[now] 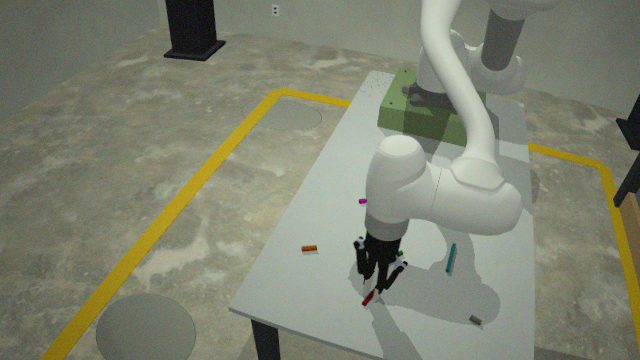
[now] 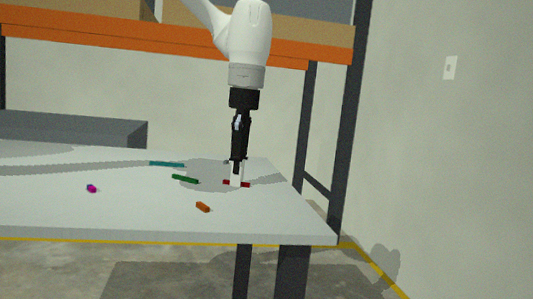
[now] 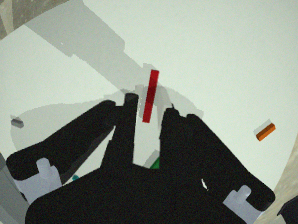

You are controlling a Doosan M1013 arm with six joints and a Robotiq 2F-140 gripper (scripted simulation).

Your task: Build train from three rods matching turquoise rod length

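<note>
Right now the red rod is 30 mm below my hand. Also, from my hand: orange rod (100 mm behind, 190 mm to the right, 30 mm below); green rod (130 mm behind, 30 mm to the left, 30 mm below); turquoise rod (170 mm behind, 190 mm to the left, 30 mm below).
</note>
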